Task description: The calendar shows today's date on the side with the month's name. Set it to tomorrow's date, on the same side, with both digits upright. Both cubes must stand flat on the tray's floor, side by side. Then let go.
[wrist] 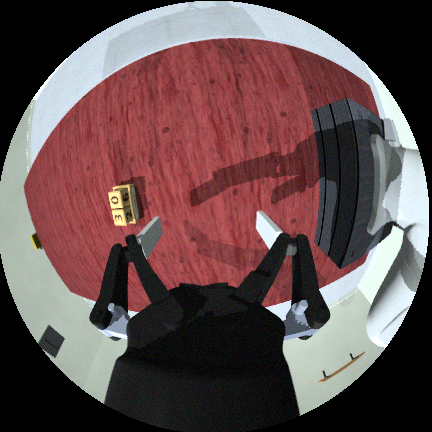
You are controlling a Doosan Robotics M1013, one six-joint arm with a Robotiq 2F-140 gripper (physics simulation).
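Seen in the pictures: gripper, fingertip midpoint: [207, 222]; arm's base at its link origin: [386, 182].
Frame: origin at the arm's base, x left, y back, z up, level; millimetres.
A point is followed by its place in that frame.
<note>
The wooden calendar stands small at the left in the wrist view. Its two cubes sit side by side in the tray [135, 204] {z -98, x -35, y -513 mm}. The upper cube [115, 200] {z -63, x -58, y -527 mm} shows a 0 on its top face, and the lower cube [118, 217] {z -63, x -28, y -536 mm} shows a 3 on top. Their faces toward the right of the view carry what look like a 6 on the upper cube and a 2 on the lower one. The month's name cannot be read. My gripper [207, 222] {z -50, x 13, y -379 mm} is open and empty, high above the table and to the right of the calendar.
The calendar stands on a red wooden table [215, 105] {z -103, x -162, y -324 mm}. A dark ribbed block [340, 185] {z -40, x 0, y -147 mm} stands at the right, beside the white robot arm parts [410, 180]. A small yellow object [36, 241] shows beyond the table's left edge. Arm shadows cross the table.
</note>
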